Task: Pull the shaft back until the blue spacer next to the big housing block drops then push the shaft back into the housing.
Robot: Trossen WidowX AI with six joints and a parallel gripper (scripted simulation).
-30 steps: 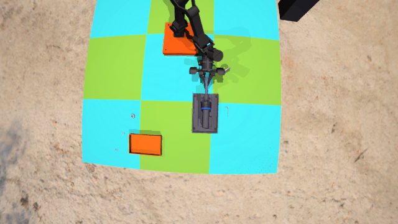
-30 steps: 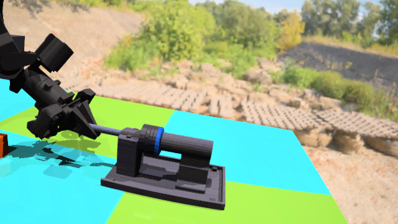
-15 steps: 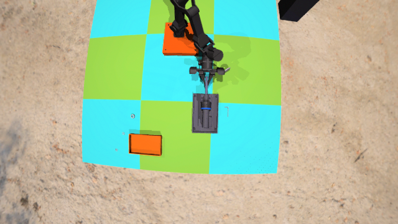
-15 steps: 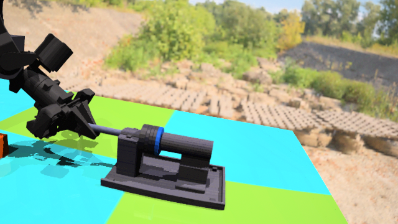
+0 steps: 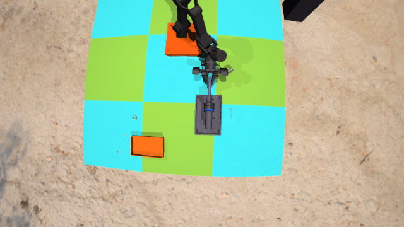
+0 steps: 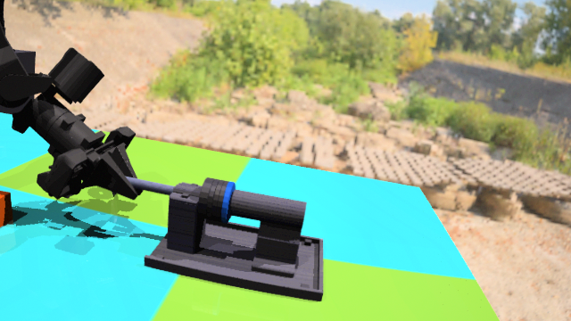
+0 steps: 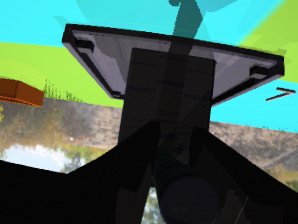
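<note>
Now: gripper tip 6 cm short of the shaft and 2 cm below it. Round my gripper tip: blue spacer: 13 cm ahead, 2 cm above; then black spacer: 12 cm ahead, 2 cm above; then nut: 18 cm ahead, 44 cm to the right, 6 cm below.
</note>
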